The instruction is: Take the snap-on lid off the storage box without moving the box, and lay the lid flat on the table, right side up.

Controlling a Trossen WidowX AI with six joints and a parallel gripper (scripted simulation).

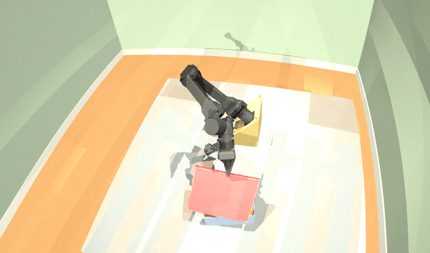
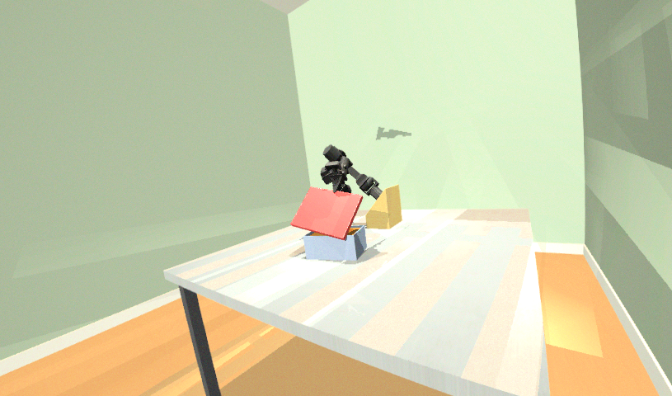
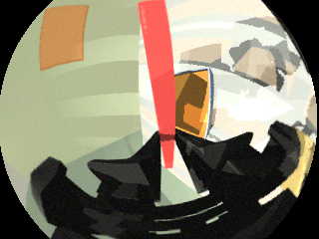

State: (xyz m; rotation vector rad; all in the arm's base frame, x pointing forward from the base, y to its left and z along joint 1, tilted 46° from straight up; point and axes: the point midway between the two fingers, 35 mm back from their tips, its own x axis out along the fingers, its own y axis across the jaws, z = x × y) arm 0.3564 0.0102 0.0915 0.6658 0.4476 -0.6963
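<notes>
My gripper tip is 60 mm short of the red lid, 20 mm to the left of it and 60 mm above it. Also, from my gripper tip: storage box: 40 mm ahead, 190 mm below.
</notes>
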